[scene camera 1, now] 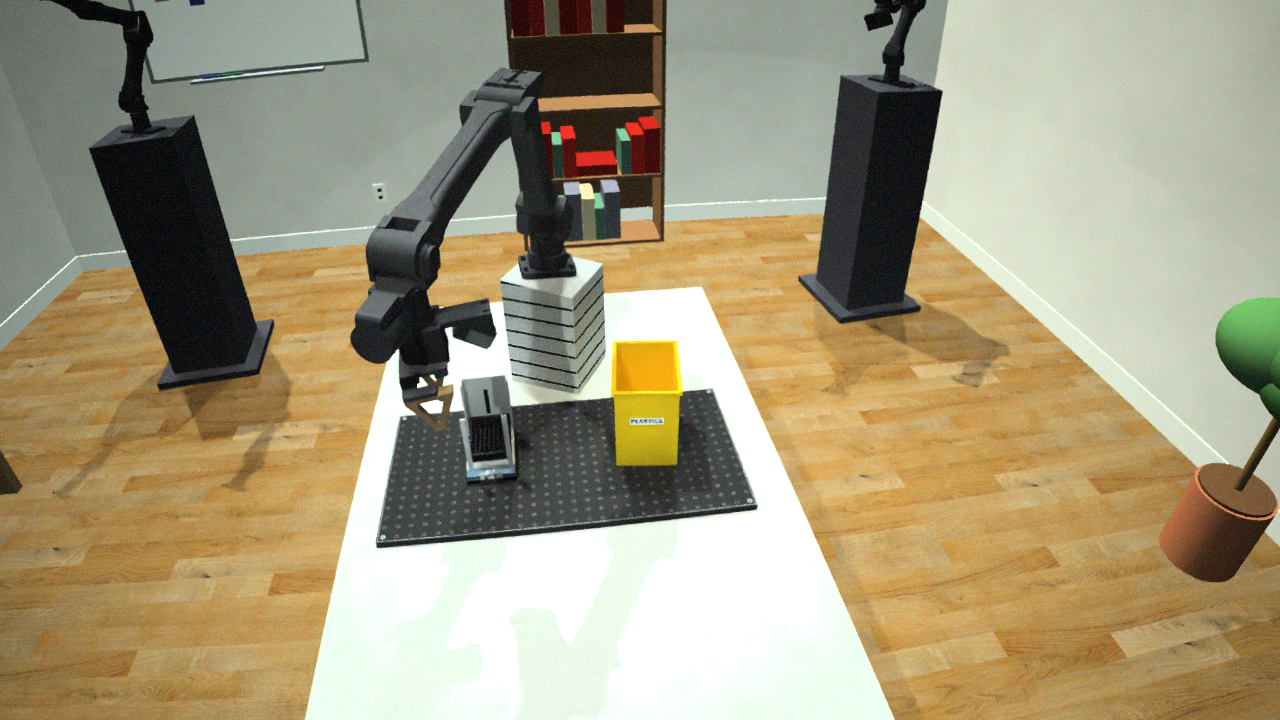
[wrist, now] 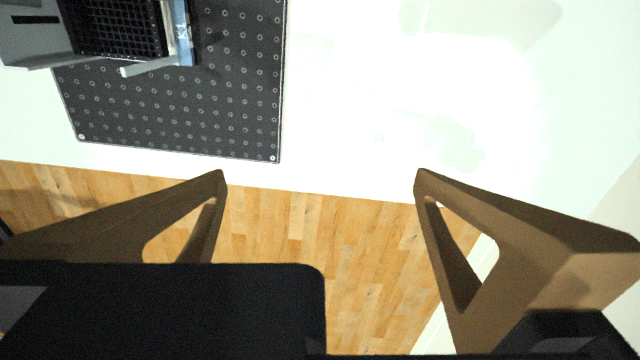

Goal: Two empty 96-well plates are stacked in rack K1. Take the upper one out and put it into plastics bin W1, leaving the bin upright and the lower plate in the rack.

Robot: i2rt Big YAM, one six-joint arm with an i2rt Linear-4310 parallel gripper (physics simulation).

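Observation:
Rack K1 (scene camera 1: 486, 394) (wrist: 35, 42) is a grey holder with a slotted back and a blue label strip; it stands upright on the left part of the black board. A black 96-well plate (scene camera 1: 487, 438) (wrist: 115, 27) lies in it, open wells showing on top. The lower plate cannot be told apart under it. Plastics bin W1 (scene camera 1: 646, 438) is yellow, open-topped and upright on the right part of the board; it does not show in the wrist view. My gripper (scene camera 1: 437, 422) (wrist: 320, 179) is open and empty, with brown fingers. In the scene view it is above and left of the rack.
The black perforated board (scene camera 1: 572, 501) (wrist: 225, 120) lies on the white table (scene camera 1: 716, 617) (wrist: 350, 100). A striped block (scene camera 1: 554, 331) under my arm's base stands behind the board. Thin grey rack arms (wrist: 150, 66) stick out beside the plate. The wooden floor lies beyond the table edge.

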